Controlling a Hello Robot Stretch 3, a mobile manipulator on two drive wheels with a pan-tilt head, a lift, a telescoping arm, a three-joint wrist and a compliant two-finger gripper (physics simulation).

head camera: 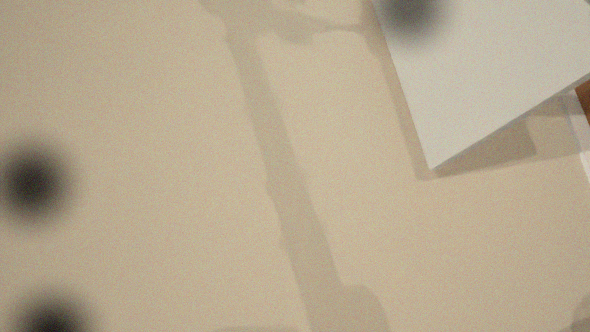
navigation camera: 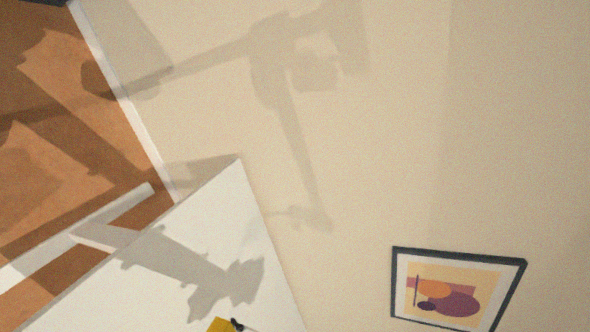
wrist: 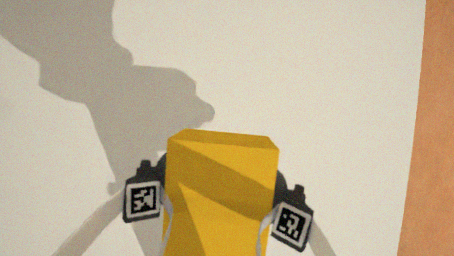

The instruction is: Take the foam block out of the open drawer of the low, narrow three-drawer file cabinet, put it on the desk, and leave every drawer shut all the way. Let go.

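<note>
The yellow foam block [navigation camera: 219, 326] [wrist: 225, 150] stands upright in the wrist view's lower middle and shows at the bottom edge of the navigation view. My gripper [wrist: 222, 177] is shut on it, with one dark fingertip pad pressed on each side. The block is over the white desk top [head camera: 480, 70] [navigation camera: 215, 205] [wrist: 320, 75] and appears held above it; its lower end is hidden. The file cabinet and its drawers do not show in these views.
The desk's long edge runs down the right of the wrist view, with orange-brown floor [wrist: 437, 125] beyond. A beige wall [head camera: 150, 125] [navigation camera: 390, 150] borders the desk. A framed picture [navigation camera: 394, 280] hangs on the wall. White desk frame bars [navigation camera: 50, 250] show below the desk edge.
</note>
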